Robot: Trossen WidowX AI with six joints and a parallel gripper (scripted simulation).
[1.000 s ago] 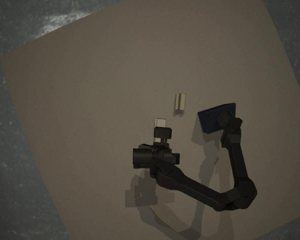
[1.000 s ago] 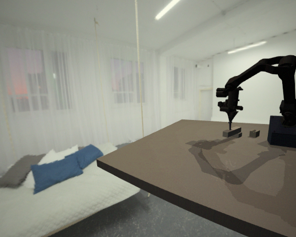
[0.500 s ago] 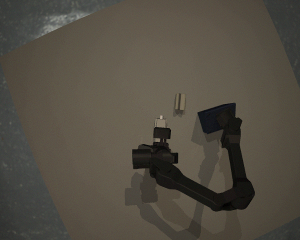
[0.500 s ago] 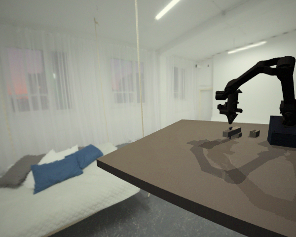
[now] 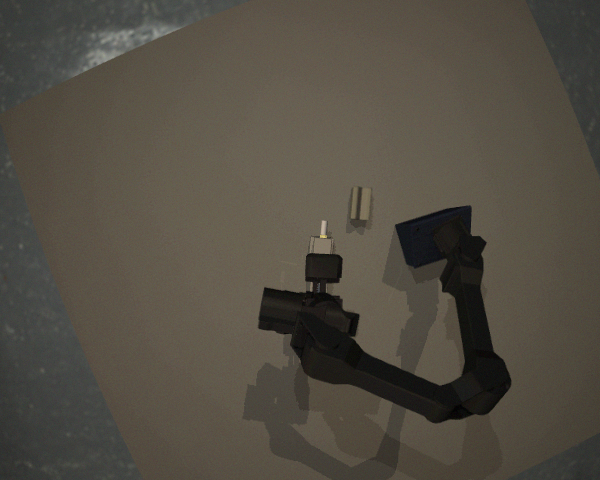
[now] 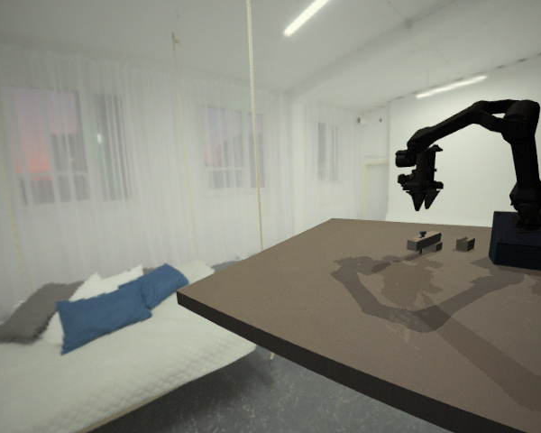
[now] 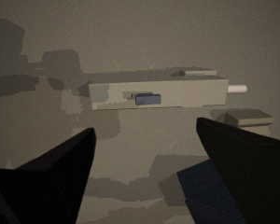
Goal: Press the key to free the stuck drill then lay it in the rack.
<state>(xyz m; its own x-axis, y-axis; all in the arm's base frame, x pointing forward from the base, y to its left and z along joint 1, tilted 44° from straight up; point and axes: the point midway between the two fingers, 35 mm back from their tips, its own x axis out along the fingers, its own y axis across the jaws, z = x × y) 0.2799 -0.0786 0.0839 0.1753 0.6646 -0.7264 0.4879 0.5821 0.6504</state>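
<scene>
Now: gripper tip 5 cm past the drill, 8 cm to the left of it and 12 cm above it. Also, from my gripper tip: rack (17 cm behind, 13 cm to the right, 14 cm below); then block (2 cm behind, 3 cm to the right, 12 cm below); then blue key (1 cm behind, 11 cm below).
</scene>
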